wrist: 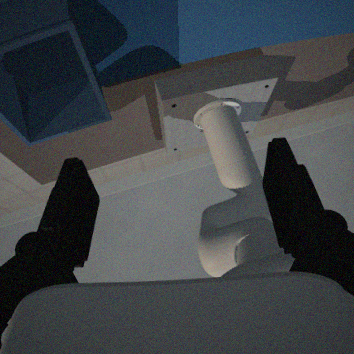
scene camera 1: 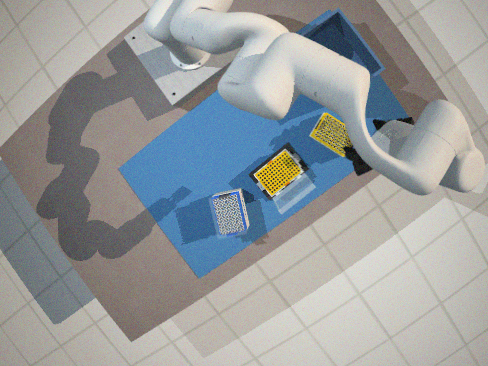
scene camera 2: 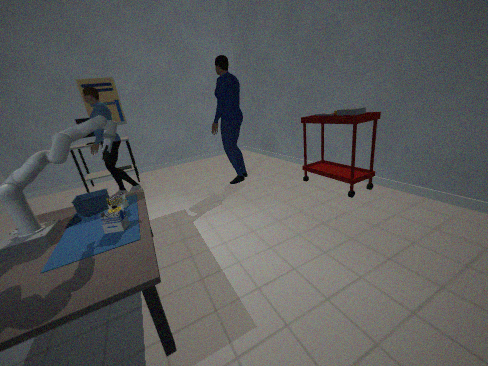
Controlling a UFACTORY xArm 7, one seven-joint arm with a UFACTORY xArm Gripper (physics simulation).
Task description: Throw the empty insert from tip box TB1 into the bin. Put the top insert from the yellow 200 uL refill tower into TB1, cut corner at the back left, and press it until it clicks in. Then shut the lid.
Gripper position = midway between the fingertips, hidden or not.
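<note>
A dark blue bin (scene camera 1: 335, 32) (wrist: 57, 89) and a tip box TB1 (scene camera 1: 303, 167) are visible. The gripper (scene camera 1: 361, 138) (wrist: 175, 169) is open and holds nothing.
</note>
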